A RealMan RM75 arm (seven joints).
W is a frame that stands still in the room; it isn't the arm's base.
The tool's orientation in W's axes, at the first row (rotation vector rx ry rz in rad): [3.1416 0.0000 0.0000]
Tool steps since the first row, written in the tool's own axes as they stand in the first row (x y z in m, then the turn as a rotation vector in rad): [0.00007 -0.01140 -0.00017 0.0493 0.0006 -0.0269]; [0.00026 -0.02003 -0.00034 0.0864 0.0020 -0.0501]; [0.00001 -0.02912 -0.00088 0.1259 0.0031 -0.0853]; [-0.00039 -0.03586 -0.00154 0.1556 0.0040 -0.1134]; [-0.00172 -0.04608 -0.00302 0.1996 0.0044 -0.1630]
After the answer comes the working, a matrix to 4 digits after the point.
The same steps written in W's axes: [0.00007 0.01140 0.00017 0.0493 -0.0006 0.0269]; [0.00026 0.02003 0.00034 0.0864 -0.0020 0.0501]; [0.00001 0.02912 0.00088 0.1259 -0.0031 0.0853]; [-0.00039 0.03586 0.00154 0.1556 -0.0040 0.1134]; [-0.00172 0.04608 0.00302 0.1996 -0.0044 0.1630]
The tool's axes in the first row as the columns of a matrix, in W's axes (rounded; the answer above uses it unrounded):
[1.0000 0.0000 0.0000]
[0.0000 -1.0000 0.0000]
[0.0000 0.0000 -1.0000]

